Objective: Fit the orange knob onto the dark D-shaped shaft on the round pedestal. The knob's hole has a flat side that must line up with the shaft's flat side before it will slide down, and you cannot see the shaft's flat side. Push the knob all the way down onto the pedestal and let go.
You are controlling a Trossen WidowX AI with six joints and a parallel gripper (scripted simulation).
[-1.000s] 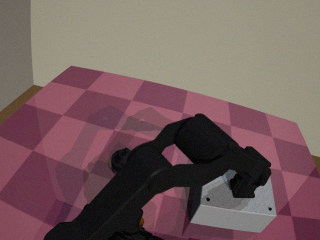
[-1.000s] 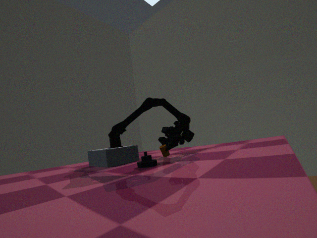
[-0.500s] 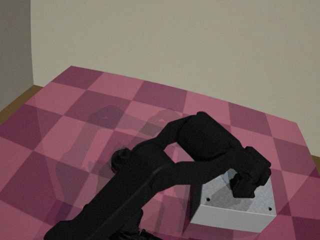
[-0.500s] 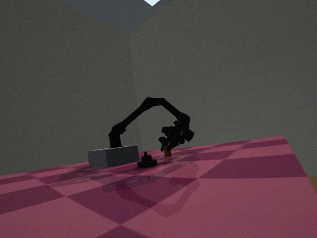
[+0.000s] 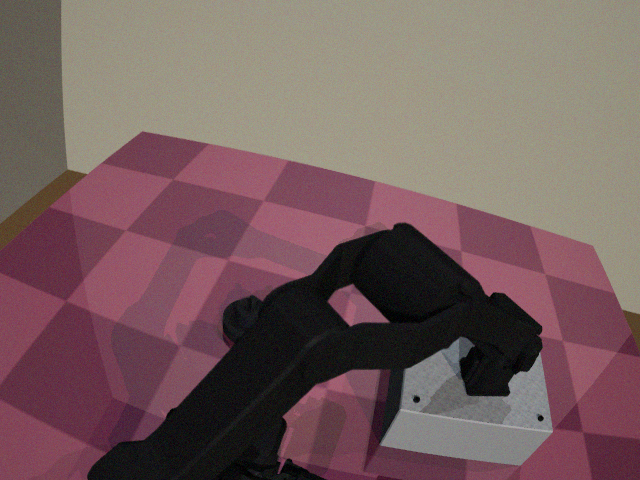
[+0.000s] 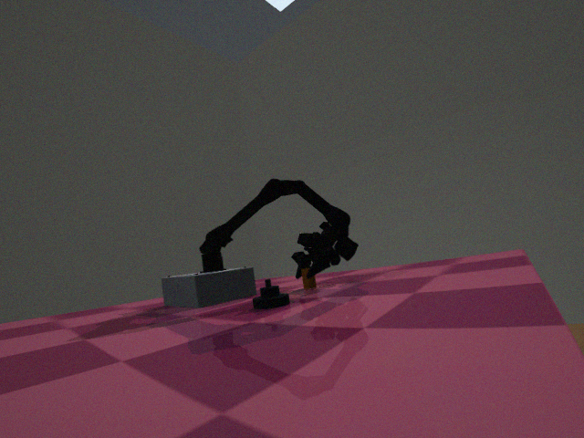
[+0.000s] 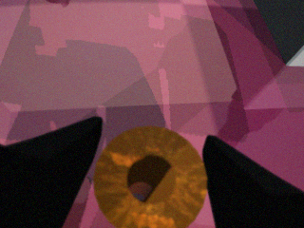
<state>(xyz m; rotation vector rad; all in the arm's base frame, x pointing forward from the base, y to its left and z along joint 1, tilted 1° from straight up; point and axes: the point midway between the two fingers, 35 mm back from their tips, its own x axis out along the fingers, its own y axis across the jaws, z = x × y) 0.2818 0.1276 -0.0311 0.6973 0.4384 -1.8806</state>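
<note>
Now: gripper tip 2 cm to the right of the orange knob and 1 cm short of it. Round my gripper tip: round pedestal (24 cm to the right, 4 cm ahead).
</note>
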